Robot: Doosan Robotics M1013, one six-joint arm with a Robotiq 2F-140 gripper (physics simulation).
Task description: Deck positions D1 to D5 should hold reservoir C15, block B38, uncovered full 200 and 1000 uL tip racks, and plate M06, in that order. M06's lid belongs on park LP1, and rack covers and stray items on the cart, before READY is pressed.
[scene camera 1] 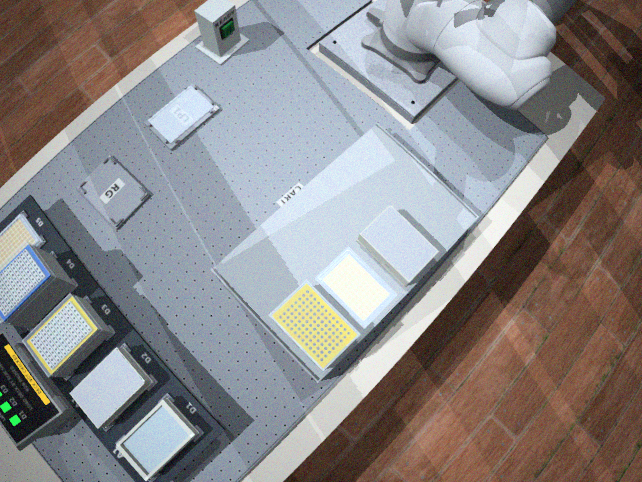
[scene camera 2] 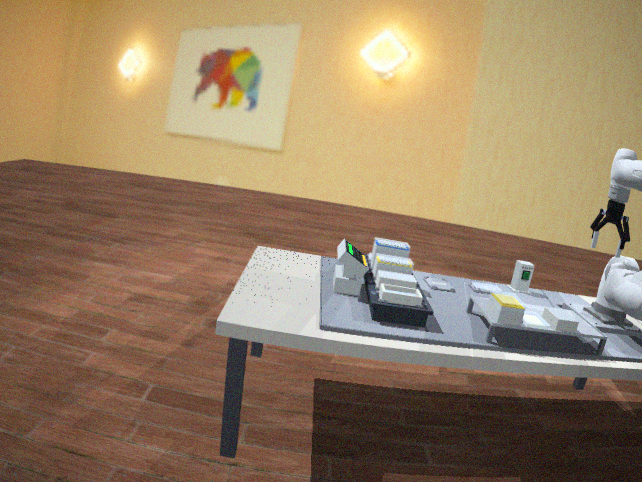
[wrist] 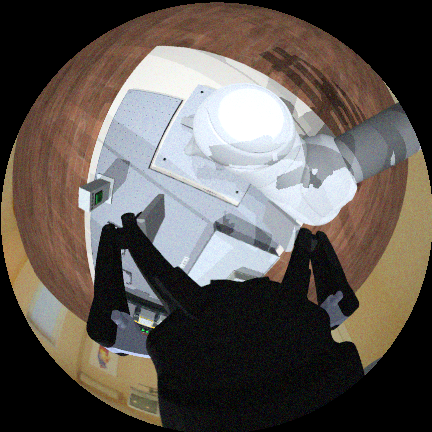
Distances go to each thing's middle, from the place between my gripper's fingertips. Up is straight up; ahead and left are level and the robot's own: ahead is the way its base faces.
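Labels:
RG plate (scene camera 1: 132,195): far ahead of my gripper, far to the right of it and far below it; going by their middles, it is the farthest from my gripper of the things named here. Cart tray (scene camera 1: 296,243): 200 mm to the left of my hand, 380 mm ahead of it, 230 mm below it. With respect to the box with green screen (scene camera 1: 221,39), my gripper is a fair way short of it, a fair way above it and far to the left of it.

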